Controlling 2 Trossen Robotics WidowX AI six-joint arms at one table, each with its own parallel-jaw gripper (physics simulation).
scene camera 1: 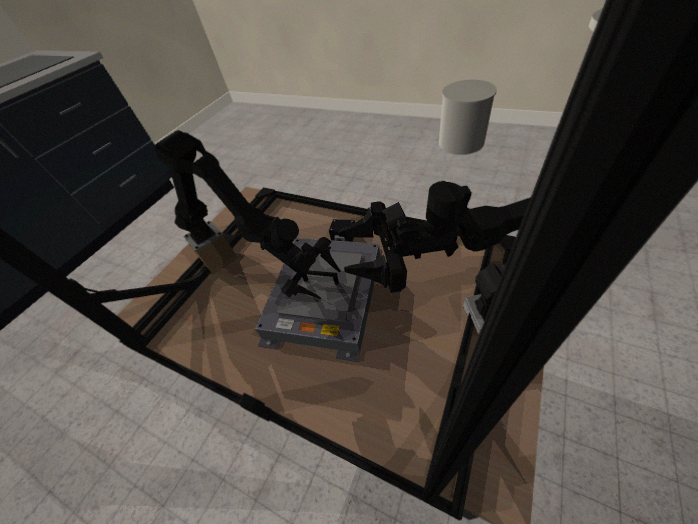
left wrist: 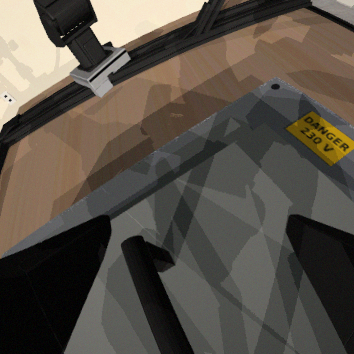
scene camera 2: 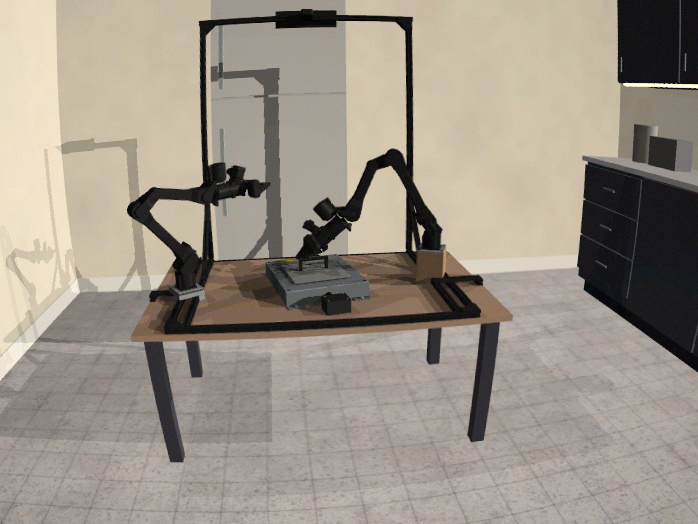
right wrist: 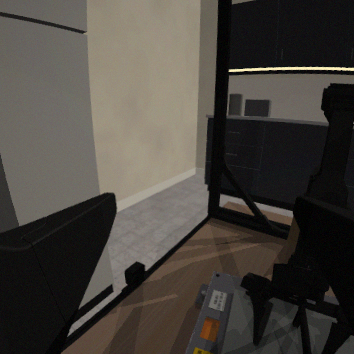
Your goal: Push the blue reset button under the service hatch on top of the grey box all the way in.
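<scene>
The grey box [scene camera 1: 307, 339] [scene camera 2: 324, 294] [right wrist: 226, 281] stands on the table. Its grey service hatch [scene camera 1: 293, 304] [scene camera 2: 321, 275] [left wrist: 245, 285] lies flat on top, with a black bar handle [scene camera 1: 323, 274] [scene camera 2: 313, 261] [left wrist: 156, 300] standing up from it. The blue reset button does not show in any view. My left gripper [scene camera 1: 329, 283] [left wrist: 199, 223] is open, low over the hatch, with the handle between its spread fingers, nearer the finger at the left of the left wrist view. My right gripper [scene camera 1: 342, 251] [scene camera 2: 267, 185] [right wrist: 206, 203] is open and empty, high above the table.
A small black block [scene camera 1: 342, 227] [scene camera 2: 337, 304] stands beside the box. A yellow danger label [scene camera 1: 329, 330] [left wrist: 322, 137] is on the box top. A black frame [scene camera 2: 409, 141] [right wrist: 223, 110] rises from the table [scene camera 2: 236, 315]. The left arm stands on a wooden block [scene camera 1: 215, 253] [scene camera 2: 431, 265].
</scene>
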